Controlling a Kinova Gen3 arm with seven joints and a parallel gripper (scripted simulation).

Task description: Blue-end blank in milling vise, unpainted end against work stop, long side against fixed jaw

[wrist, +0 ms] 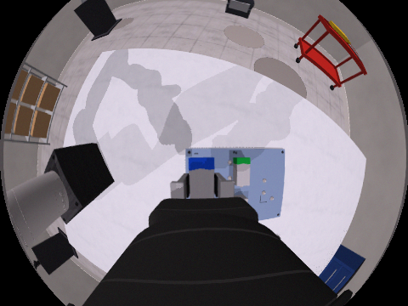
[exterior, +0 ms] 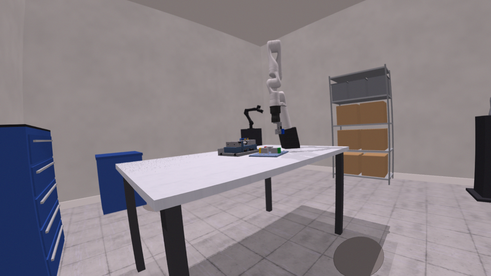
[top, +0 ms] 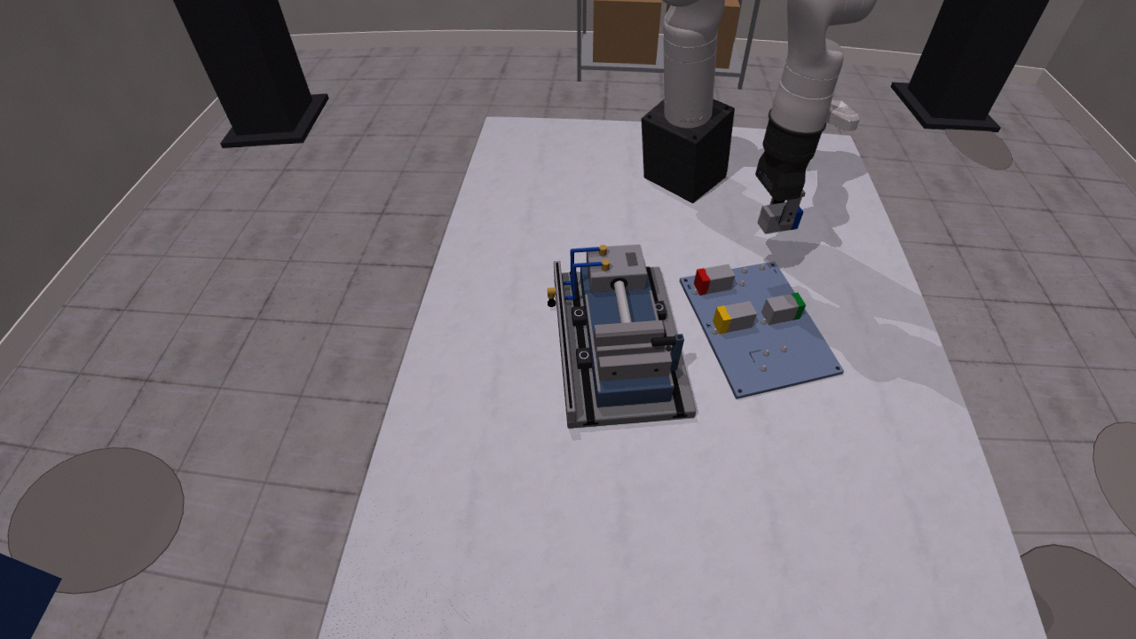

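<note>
Right now the blue-ended blank is 2 cm below my hand. Round my hand: yellow-ended blank (15 cm below, 11 cm ahead, 7 cm to the right); red-ended blank (15 cm below, 9 cm to the right, 2 cm ahead); green-ended blank (15 cm below, 9 cm ahead, 2 cm to the left).
</note>
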